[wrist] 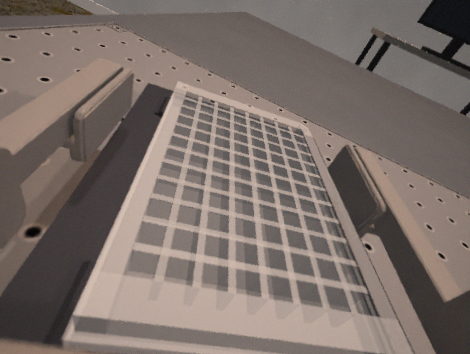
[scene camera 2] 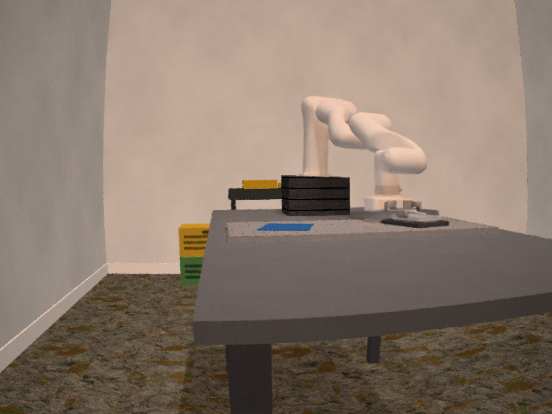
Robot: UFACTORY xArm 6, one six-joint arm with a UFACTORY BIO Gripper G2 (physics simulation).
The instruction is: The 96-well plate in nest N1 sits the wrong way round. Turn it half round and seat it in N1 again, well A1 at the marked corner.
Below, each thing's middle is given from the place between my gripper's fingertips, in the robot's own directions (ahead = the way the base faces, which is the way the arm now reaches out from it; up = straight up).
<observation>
The clear 96-well plate [wrist: 233, 228] lies 2 cm behind my hand, 1 cm to the right of it and 1 cm below it.
</observation>
